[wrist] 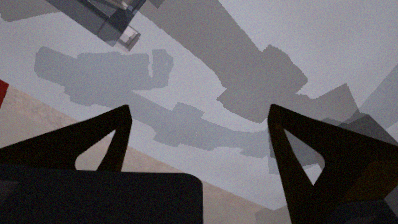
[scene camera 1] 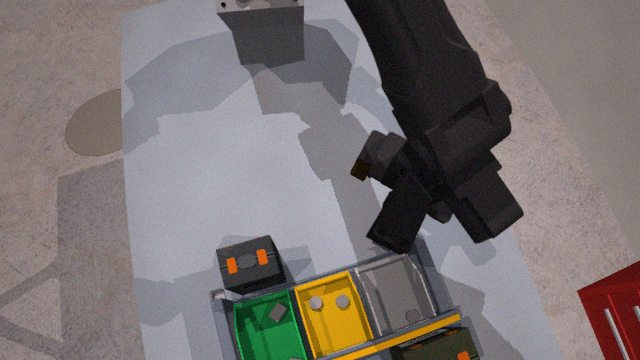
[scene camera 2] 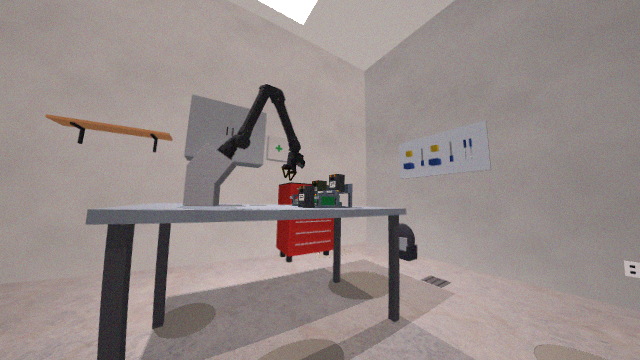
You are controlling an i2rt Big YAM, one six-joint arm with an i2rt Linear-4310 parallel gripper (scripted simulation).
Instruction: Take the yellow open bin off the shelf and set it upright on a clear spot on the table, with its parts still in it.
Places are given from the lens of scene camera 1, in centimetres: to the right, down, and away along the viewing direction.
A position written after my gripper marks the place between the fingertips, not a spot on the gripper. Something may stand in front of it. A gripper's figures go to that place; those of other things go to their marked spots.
my gripper (scene camera 1: pixel 394 189): 11, 1, 53
grey bin (scene camera 1: pixel 394 284): 14, 20, 65
